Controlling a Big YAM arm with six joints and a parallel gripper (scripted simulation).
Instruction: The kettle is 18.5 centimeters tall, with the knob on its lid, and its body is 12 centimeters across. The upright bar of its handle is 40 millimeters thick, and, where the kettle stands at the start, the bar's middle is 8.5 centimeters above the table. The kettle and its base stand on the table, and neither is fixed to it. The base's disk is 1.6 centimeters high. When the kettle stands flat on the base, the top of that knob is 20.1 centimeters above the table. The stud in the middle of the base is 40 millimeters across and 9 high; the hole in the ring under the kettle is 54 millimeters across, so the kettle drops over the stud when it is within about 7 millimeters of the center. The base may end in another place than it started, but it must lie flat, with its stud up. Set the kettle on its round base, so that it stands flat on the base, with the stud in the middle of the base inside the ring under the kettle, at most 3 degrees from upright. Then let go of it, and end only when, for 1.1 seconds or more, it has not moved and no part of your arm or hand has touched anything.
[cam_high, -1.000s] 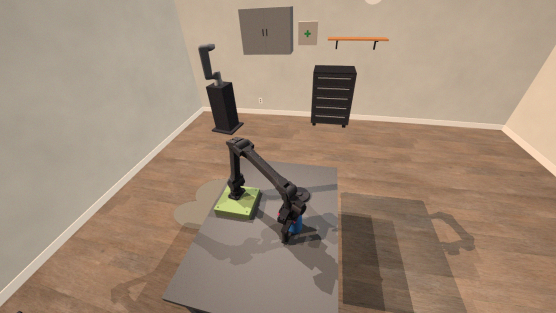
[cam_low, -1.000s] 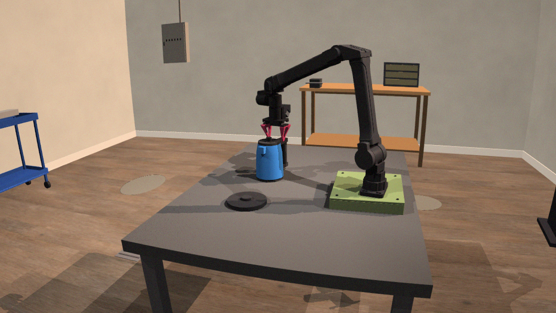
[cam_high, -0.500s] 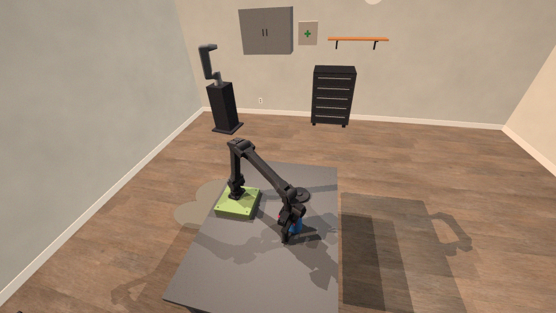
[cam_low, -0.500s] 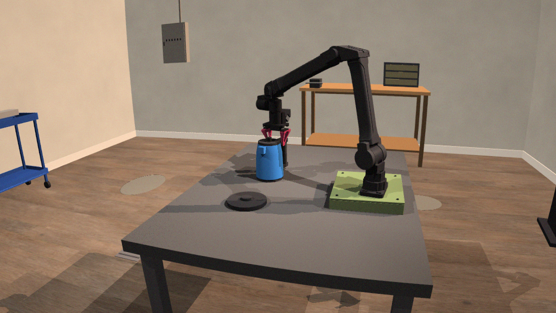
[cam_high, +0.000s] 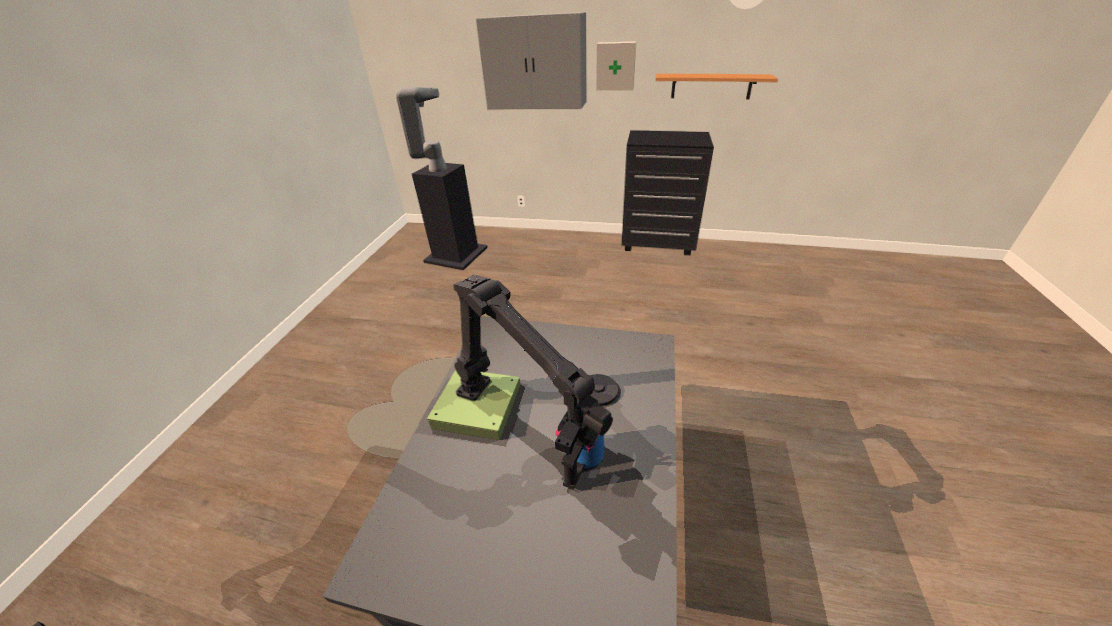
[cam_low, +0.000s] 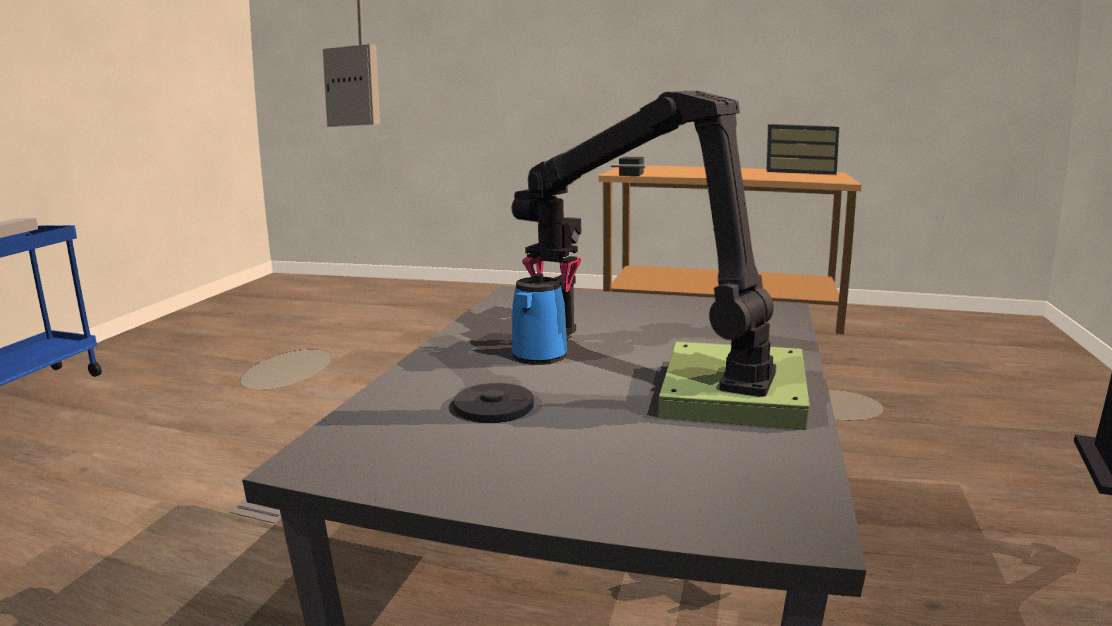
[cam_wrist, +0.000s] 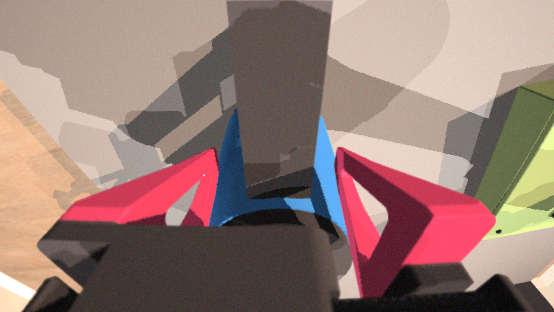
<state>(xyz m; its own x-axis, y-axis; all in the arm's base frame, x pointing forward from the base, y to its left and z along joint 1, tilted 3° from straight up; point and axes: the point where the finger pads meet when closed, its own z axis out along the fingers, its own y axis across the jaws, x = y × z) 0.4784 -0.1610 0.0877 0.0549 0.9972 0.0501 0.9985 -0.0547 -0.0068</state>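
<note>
My hand is 3 cm to the right of the blue kettle and 5 cm above it. Round my hand: round black base 4 cm behind, 34 cm to the left, 13 cm below.
</note>
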